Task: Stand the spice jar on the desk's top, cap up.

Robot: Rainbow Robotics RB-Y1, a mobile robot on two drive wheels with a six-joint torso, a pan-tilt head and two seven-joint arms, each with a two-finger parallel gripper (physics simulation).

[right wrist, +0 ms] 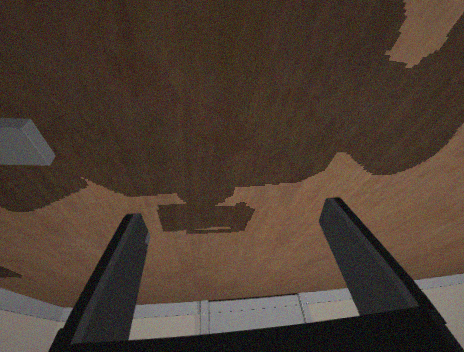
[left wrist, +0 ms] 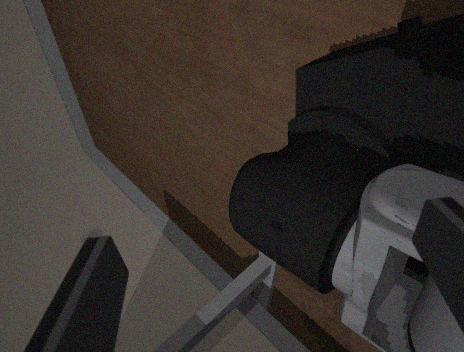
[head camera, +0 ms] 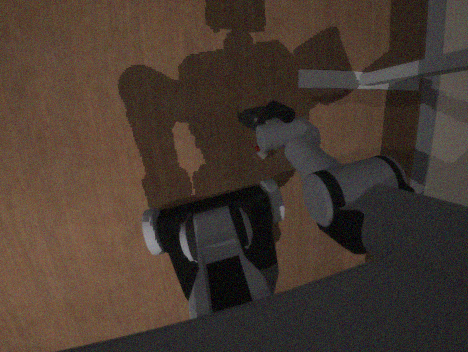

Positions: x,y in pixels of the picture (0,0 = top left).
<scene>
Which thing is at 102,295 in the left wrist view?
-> My left gripper.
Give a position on a door frame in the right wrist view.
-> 216,316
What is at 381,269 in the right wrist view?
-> My right gripper.
</scene>
